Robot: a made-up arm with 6 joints.
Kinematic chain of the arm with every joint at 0, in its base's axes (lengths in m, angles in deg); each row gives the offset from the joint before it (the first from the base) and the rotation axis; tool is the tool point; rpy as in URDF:
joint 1: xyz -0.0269 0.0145 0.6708 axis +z
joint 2: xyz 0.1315 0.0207 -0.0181 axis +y
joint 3: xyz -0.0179 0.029 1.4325 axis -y
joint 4: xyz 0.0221 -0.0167 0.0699 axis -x
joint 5: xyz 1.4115 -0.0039 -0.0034 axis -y
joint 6: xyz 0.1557 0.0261 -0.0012 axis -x
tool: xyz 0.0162 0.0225 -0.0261 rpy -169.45 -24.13 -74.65
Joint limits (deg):
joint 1: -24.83..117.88
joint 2: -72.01..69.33
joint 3: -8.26..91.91
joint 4: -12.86..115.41
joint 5: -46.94..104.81
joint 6: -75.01..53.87
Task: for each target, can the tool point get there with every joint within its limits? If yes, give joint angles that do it. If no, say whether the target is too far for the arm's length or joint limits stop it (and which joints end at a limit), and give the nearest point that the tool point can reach.
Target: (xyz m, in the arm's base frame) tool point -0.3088 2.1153 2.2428
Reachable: yes | joints 94.48 17.55 24.47 88.22 38.75 0.83
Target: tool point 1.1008 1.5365 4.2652
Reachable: no: too far | nearest point 0.8461 1.1928 3.3884 | short by 0.976 m
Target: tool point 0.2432 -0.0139 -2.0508
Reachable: no: joint limits stop it (at a limit: joint 2, joint 3, joint 5) | nearest point 1.6875 -0.1658 -0.3502 | short by 2.236 m
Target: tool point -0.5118 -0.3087 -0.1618
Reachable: no: joint limits stop it (at a limit: joint 1, joint 2, joint 3, joint 4, joint 5) | nearest point -0.9658 1.4570 -0.1916 | short by 1.823 m
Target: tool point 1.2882 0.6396 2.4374
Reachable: yes | joints 21.79 -4.15 0.76 5.08 87.47 0.07
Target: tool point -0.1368 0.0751 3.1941
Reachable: yes | joints 95.24 -35.86 21.55 28.75 16.37 -49.68
